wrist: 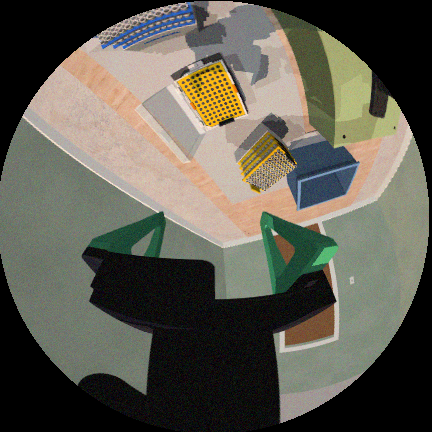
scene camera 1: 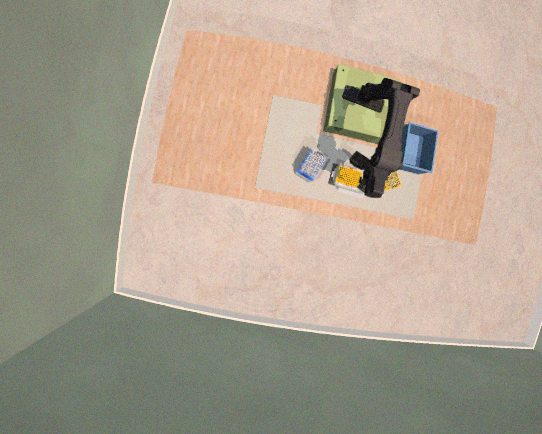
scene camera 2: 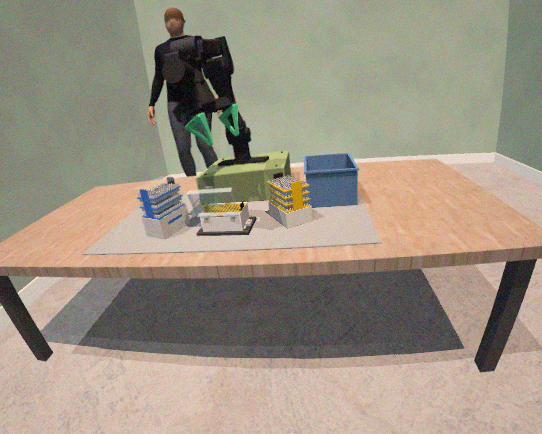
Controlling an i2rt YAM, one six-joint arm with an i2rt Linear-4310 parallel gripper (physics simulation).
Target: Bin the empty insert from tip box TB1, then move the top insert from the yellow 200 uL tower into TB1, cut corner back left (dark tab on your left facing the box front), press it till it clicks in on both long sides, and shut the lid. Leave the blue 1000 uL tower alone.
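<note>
My gripper (scene camera 2: 223, 139) (wrist: 212, 216) is open and empty, high above the table; in scene camera 1 the arm hides it. Tip box TB1 (scene camera 1: 350, 189) (scene camera 2: 224, 223) is white, with its clear lid (scene camera 2: 210, 195) (wrist: 172, 122) open. The yellow insert (scene camera 1: 349, 176) (scene camera 2: 224, 208) (wrist: 214, 95), with empty holes, sits in TB1; a dark tab shows at its right end. The yellow 200 uL tower (scene camera 1: 393, 181) (scene camera 2: 289, 195) (wrist: 270, 170), loaded with tips, stands right of TB1. The blue 1000 uL tower (scene camera 1: 313, 164) (scene camera 2: 161, 202) (wrist: 147, 27) stands left of TB1.
A blue bin (scene camera 1: 412, 142) (scene camera 2: 331, 187) (wrist: 310, 160) stands right of the green arm base (scene camera 1: 350, 120) (scene camera 2: 240, 182) (wrist: 365, 95), behind the yellow tower. TB1 and both towers stand on the grey mat (scene camera 1: 285, 135) (scene camera 2: 320, 240). A person (scene camera 2: 174, 22) stands behind the table.
</note>
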